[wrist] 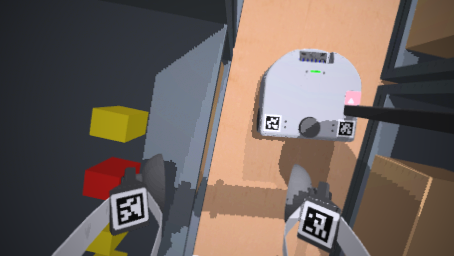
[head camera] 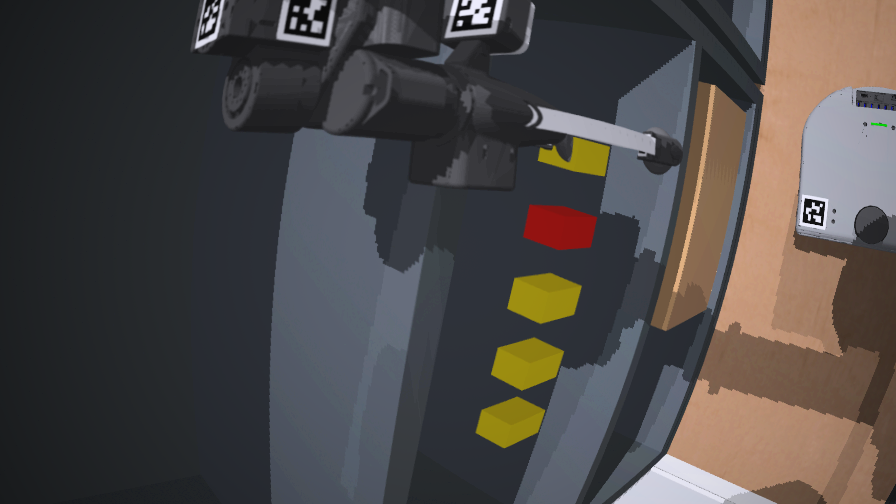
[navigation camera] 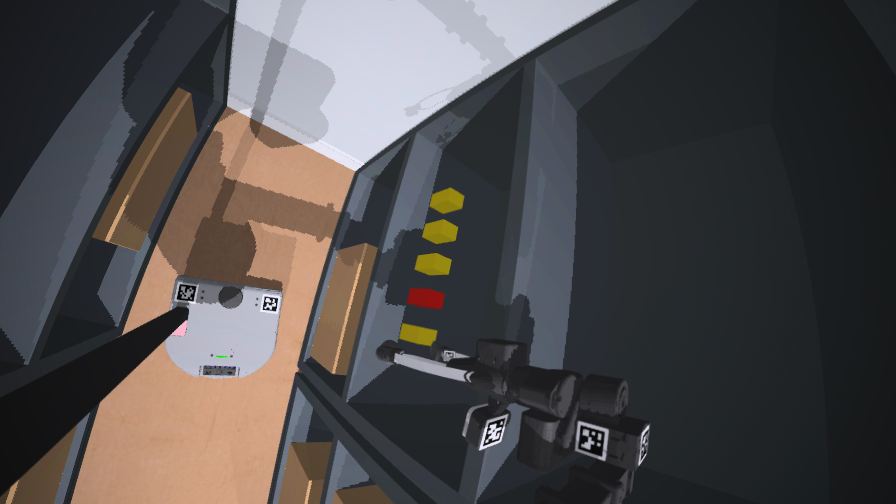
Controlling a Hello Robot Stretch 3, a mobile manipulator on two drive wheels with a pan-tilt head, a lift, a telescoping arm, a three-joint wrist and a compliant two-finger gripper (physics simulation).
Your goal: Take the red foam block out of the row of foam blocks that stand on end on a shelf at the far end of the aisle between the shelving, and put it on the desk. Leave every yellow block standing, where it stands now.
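Frame: origin at the robot's base, x up, y right, z ahead, level; millimetres.
Seen in the pictures: gripper, fingertip midpoint: (wrist: 226,178) (head camera: 621,147) (navigation camera: 406,350); robot's base, link origin: (wrist: 297,121) (head camera: 869,223) (navigation camera: 230,296).
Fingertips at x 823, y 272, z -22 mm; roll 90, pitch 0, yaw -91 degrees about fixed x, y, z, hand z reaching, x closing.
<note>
Offsets run from my fingertips to a thing's top centre. "spot": to the spot under its first point. Level surfaces: height alone.
The red foam block @[dz +103, dx -199, dy +212 mm] (head camera: 558,226) (navigation camera: 426,298) (wrist: 102,181) stands in the row on the shelf @[dx -289 mm] (head camera: 466,313). A yellow block @[dz -2, dx -199, dy +198 mm] (head camera: 588,157) (navigation camera: 418,334) (wrist: 119,123) stands on one side of it, nearest the gripper in the head and navigation views. On the other side stand three yellow blocks, the first @[dz +205, dx -199, dy +225 mm] (head camera: 543,298) (navigation camera: 432,264), the second @[dz +309, dx -199, dy +238 mm] (head camera: 527,363) (navigation camera: 440,231) and the third @[dz +416, dx -199, dy +252 mm] (head camera: 510,422) (navigation camera: 447,200). My gripper (head camera: 612,150) (navigation camera: 413,353) (wrist: 226,178) is open and empty. A finger partly hides the red block in the wrist view. The desk does not show.
Cardboard boxes @[spot: dz +48, dx -483, dy +73 mm] (head camera: 698,206) (navigation camera: 341,307) stand in the bay in front of the row. Another box @[dz +361, dx -476, dy -688 mm] (navigation camera: 147,172) (wrist: 400,200) is across the aisle. My base (head camera: 839,162) (navigation camera: 225,329) (wrist: 310,95) stands in the aisle. A white wall (navigation camera: 375,56) closes the aisle's end. A shelving upright (navigation camera: 388,426) is beside the gripper.
</note>
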